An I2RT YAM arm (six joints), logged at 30 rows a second.
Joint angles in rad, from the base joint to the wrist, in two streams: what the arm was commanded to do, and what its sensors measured. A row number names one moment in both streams.
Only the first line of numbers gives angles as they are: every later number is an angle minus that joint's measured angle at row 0.
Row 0, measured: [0.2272 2.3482 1.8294 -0.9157 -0.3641 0.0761]
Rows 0 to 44, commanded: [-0.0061 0.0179 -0.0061 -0.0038 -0.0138 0.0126]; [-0.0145 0.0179 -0.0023 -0.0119 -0.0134 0.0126]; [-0.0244 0.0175 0.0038 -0.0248 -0.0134 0.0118]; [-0.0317 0.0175 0.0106 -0.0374 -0.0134 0.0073]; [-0.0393 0.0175 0.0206 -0.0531 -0.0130 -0.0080]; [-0.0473 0.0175 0.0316 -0.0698 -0.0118 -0.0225]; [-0.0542 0.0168 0.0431 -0.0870 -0.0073 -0.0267]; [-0.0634 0.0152 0.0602 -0.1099 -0.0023 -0.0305]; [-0.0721 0.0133 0.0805 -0.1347 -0.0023 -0.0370]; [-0.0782 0.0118 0.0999 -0.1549 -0.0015 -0.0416]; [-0.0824 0.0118 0.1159 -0.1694 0.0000 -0.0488]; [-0.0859 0.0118 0.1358 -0.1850 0.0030 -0.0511]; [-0.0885 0.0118 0.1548 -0.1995 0.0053 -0.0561]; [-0.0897 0.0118 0.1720 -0.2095 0.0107 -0.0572]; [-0.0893 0.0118 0.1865 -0.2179 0.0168 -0.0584]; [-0.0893 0.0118 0.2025 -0.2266 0.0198 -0.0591]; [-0.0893 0.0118 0.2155 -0.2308 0.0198 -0.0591]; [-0.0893 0.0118 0.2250 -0.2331 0.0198 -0.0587]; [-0.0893 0.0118 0.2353 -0.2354 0.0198 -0.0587]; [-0.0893 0.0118 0.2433 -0.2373 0.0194 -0.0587]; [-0.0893 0.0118 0.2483 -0.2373 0.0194 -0.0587]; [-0.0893 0.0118 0.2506 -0.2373 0.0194 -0.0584]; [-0.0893 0.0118 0.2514 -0.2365 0.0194 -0.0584]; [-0.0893 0.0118 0.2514 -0.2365 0.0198 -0.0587]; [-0.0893 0.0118 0.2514 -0.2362 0.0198 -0.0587]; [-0.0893 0.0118 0.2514 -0.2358 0.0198 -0.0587]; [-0.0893 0.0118 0.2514 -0.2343 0.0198 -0.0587]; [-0.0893 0.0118 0.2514 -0.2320 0.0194 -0.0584]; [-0.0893 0.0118 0.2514 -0.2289 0.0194 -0.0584]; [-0.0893 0.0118 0.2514 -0.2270 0.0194 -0.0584]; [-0.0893 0.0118 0.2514 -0.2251 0.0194 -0.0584]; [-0.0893 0.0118 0.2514 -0.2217 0.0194 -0.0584]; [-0.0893 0.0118 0.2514 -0.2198 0.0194 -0.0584]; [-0.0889 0.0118 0.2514 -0.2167 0.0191 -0.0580]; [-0.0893 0.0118 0.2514 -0.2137 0.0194 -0.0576]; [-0.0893 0.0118 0.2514 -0.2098 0.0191 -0.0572]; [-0.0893 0.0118 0.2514 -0.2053 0.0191 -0.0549]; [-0.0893 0.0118 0.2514 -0.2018 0.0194 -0.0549]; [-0.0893 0.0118 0.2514 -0.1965 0.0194 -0.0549]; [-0.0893 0.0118 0.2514 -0.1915 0.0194 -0.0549]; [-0.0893 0.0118 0.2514 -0.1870 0.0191 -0.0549]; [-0.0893 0.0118 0.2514 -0.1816 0.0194 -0.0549]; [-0.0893 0.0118 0.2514 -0.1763 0.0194 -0.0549]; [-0.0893 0.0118 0.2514 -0.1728 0.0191 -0.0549]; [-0.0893 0.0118 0.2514 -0.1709 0.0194 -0.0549]
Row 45, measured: [-0.0885 0.0019 0.2330 -0.1759 0.0202 -0.0378]
